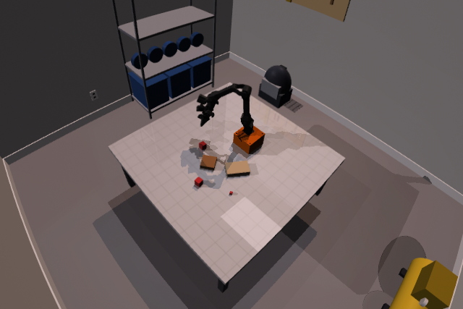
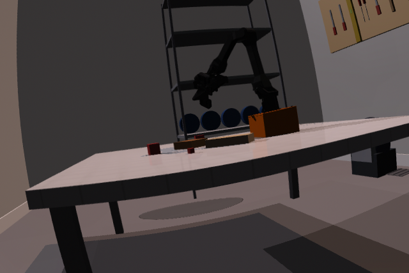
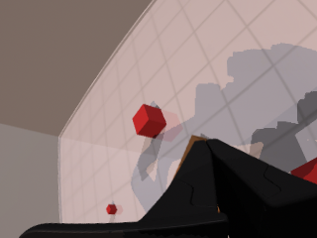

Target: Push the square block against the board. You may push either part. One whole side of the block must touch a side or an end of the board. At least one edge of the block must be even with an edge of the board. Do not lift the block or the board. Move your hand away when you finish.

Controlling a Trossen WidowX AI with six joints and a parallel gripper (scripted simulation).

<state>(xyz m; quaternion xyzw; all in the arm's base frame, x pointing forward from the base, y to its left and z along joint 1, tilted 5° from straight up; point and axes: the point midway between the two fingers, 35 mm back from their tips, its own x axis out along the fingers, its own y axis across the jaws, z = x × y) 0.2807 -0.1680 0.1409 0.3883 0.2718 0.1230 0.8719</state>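
Now: gripper tip 70 mm past the flat wooden board, 320 mm to the right of it and 190 mm above it. Round my gripper tip: square block: 50 mm ahead, 160 mm to the left, 190 mm below; tiny red cube: 80 mm ahead, 450 mm to the left, 200 mm below.
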